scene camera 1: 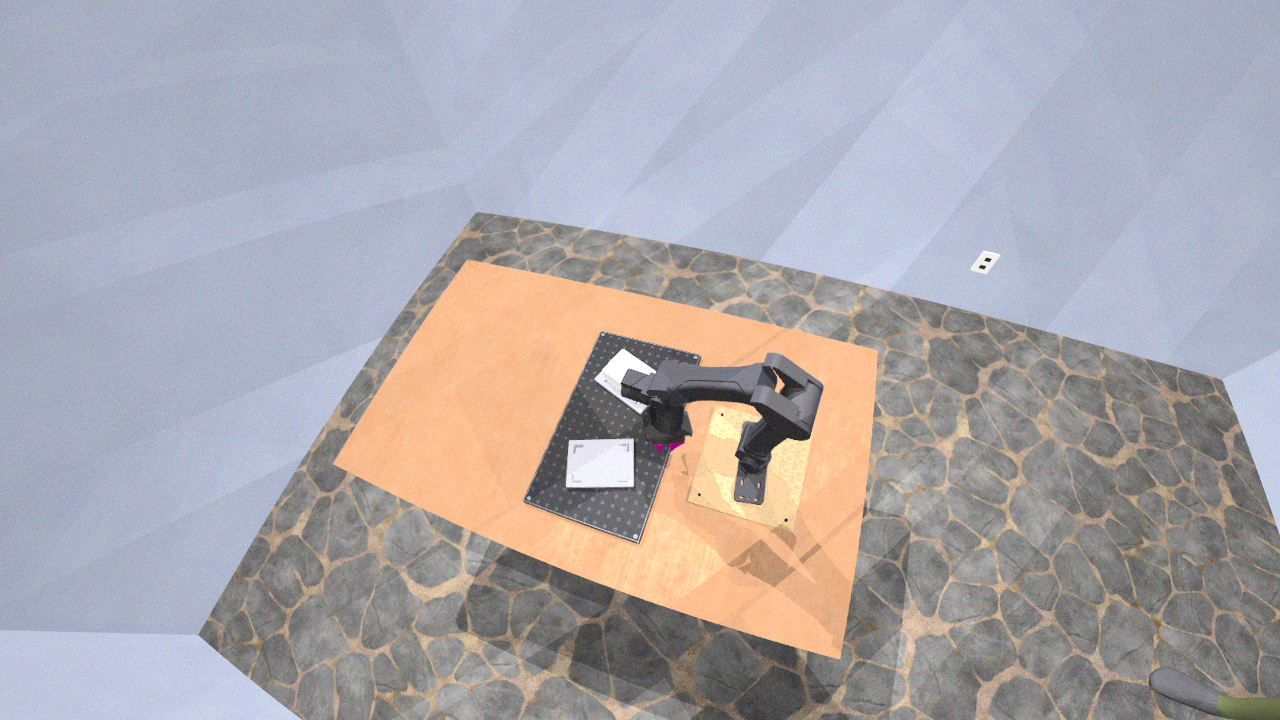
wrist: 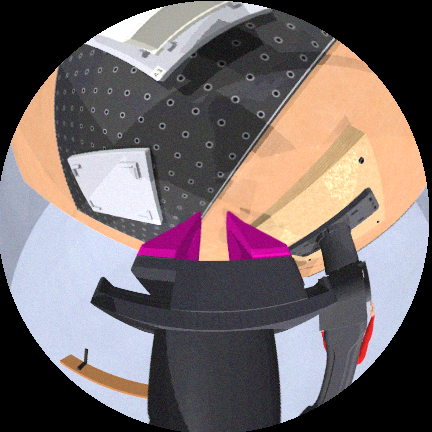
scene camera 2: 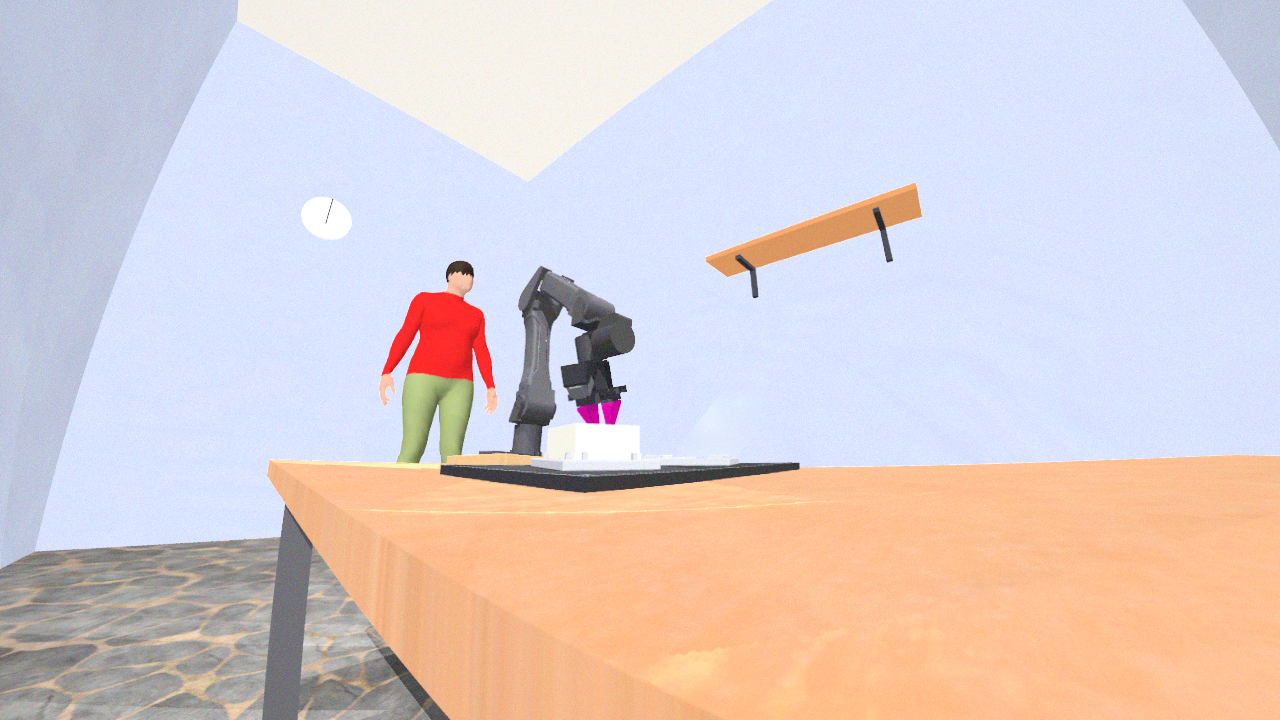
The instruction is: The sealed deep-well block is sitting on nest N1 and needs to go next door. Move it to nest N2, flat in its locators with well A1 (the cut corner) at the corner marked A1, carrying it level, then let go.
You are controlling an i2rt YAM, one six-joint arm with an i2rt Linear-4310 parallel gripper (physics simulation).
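Frame: origin at the arm's base, x ahead, y right, z down, level; centimetres.
Seen in the pictures: gripper, between the fingertips: (scene camera 1: 665,449) (wrist: 213,216); arm's base, origin of its link: (scene camera 1: 752,462) (wrist: 331,228) (scene camera 2: 525,459).
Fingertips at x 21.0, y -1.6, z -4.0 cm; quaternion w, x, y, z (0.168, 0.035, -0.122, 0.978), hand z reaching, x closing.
Offsets run from my fingertips to a thing's top centre. "spot": to the spot under its first point. Level surfaces: height alone.
The white sealed deep-well block @[dx +12.5, dy +19.0, dz -1.0 cm] (scene camera 1: 619,367) (scene camera 2: 593,442) (wrist: 177,24) sits on nest N1 at the far end of the black perforated board @[dx +13.7, dy +6.2, dz +4.3 cm] (scene camera 1: 589,420) (wrist: 193,120). The arm partly hides it in the overhead view. A small A1 label @[spot: dx +8.5, dy +10.4, dz +3.2 cm] (wrist: 157,73) marks the nest corner near the block. Nest N2 @[dx +15.3, dy -4.9, dz +2.6 cm] (scene camera 1: 600,463) (wrist: 116,185), a flat white plate with corner locators, lies empty at the near end. My gripper (scene camera 1: 666,445) (scene camera 2: 599,413) (wrist: 213,216) hovers over the board's right edge, between the two nests. Its magenta fingers are nearly shut with a narrow gap and nothing between them.
The arm's base stands on a light wooden plate (scene camera 1: 716,465) (wrist: 334,181) to the right of the board, on the orange table @[dz +5.7 cm] (scene camera 1: 483,376) (scene camera 2: 805,582). A person in a red top (scene camera 2: 443,357) stands behind the table. A wall shelf (scene camera 2: 815,232) hangs high at the back.
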